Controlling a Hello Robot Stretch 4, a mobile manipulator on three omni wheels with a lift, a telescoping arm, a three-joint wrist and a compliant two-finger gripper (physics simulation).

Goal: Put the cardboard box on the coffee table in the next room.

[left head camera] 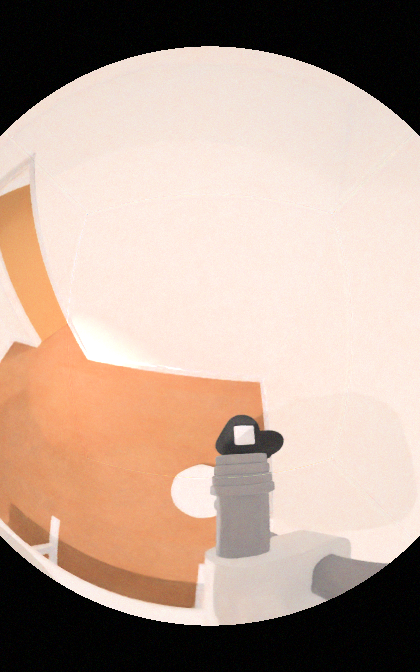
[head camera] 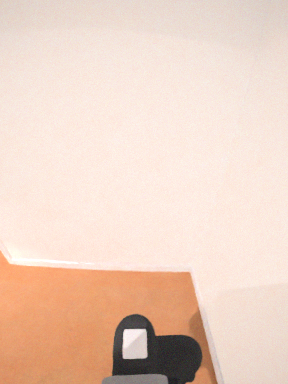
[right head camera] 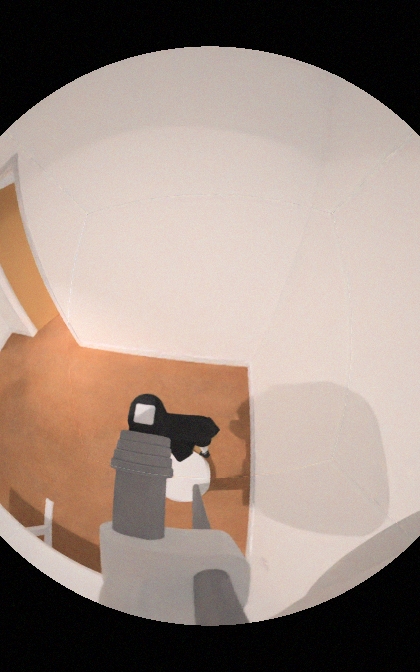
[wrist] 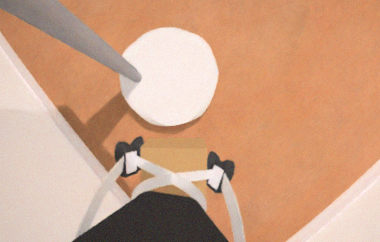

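Where they show: gripper, fingertip midpoint: (wrist: 175,157); robot's base, origin of the base link: (wrist: 170,80).
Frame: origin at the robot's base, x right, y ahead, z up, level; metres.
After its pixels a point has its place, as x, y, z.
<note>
The tan cardboard box (wrist: 175,154) @(0.077, 0.162, 0.887) is between the two fingers of my gripper (wrist: 175,157) @(0.087, 0.171, 0.839) in the wrist view, with the pale finger straps crossing over it. The dark fingertips press on its left and right sides, and its lower part is hidden behind the straps and the black wrist. The box moves with my gripper above the orange floor. In the right head view the black wrist (right head camera: 187,427) hides most of the gripper and box. The coffee table does not show in these views.
An opening with a yellow-orange floor (left head camera: 25,265) (right head camera: 22,260) is at the far left. A pale wall (head camera: 140,150) @(0.027, 1.084, 1.240) stands ahead, and another wall (left head camera: 380,310) is close on the right. A white leg (left head camera: 54,540) (right head camera: 48,522) shows at lower left. My round white base (wrist: 170,100) @(0.060, 0.081, 0.187) is below.
</note>
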